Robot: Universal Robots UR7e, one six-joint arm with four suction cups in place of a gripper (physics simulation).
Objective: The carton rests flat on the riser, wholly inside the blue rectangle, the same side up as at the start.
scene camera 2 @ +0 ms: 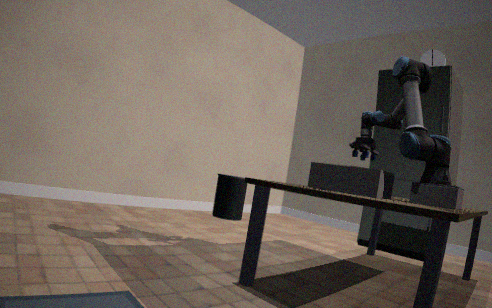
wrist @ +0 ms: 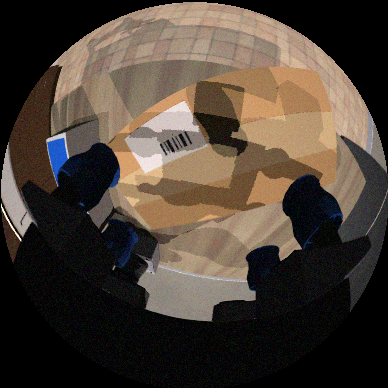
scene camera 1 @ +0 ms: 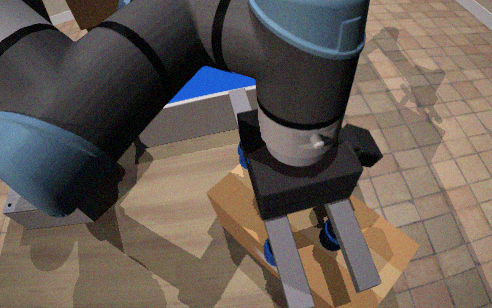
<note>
My suction head (wrist: 308,205) holds nothing. The cup hangs 15 cm from the middle of a brown carton (scene camera 1: 233,199), above it. On the table rests a grey riser (wrist: 77,138).
The brown carton shows as well in the wrist view (wrist: 235,141).
</note>
